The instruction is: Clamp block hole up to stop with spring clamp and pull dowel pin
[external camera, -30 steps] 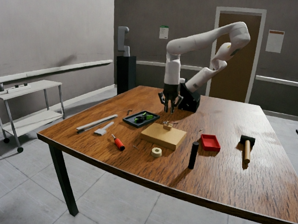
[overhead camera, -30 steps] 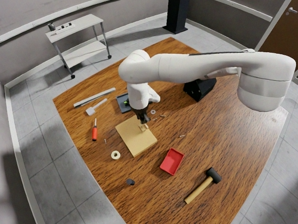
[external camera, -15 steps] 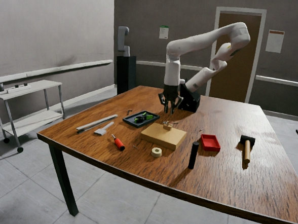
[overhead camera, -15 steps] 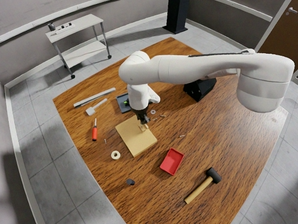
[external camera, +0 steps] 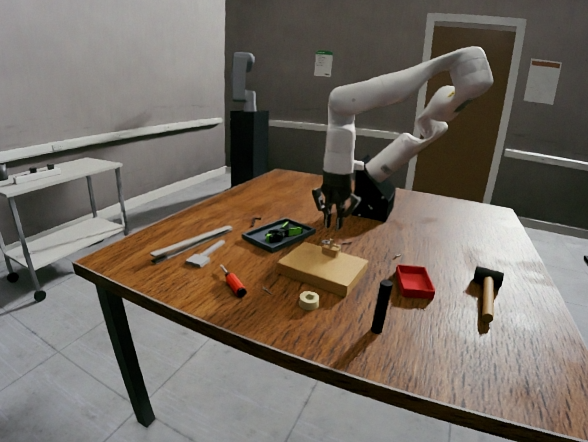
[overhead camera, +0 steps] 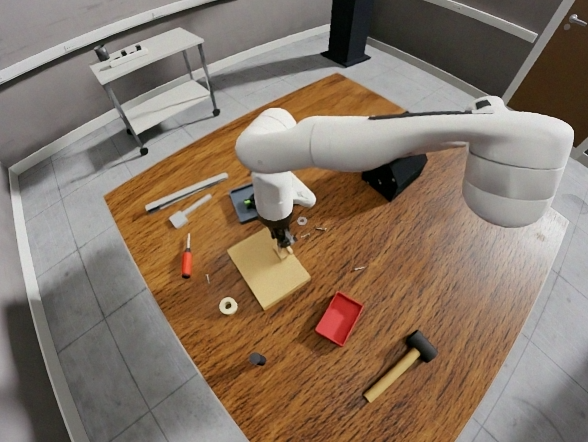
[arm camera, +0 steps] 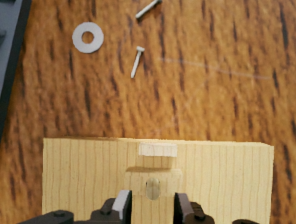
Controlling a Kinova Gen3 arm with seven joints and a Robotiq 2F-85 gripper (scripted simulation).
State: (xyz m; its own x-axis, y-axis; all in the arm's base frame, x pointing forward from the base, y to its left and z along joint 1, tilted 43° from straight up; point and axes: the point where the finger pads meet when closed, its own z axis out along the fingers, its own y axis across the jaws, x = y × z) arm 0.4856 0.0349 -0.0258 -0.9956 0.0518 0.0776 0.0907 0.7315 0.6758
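Now: hand 70 mm above the pale dowel pin. The rest, counted from my hand: wooden block 90 mm below; then bench board 110 mm below, 40 mm ahead; then grey tray 210 mm to the right, 120 mm below, 90 mm behind.
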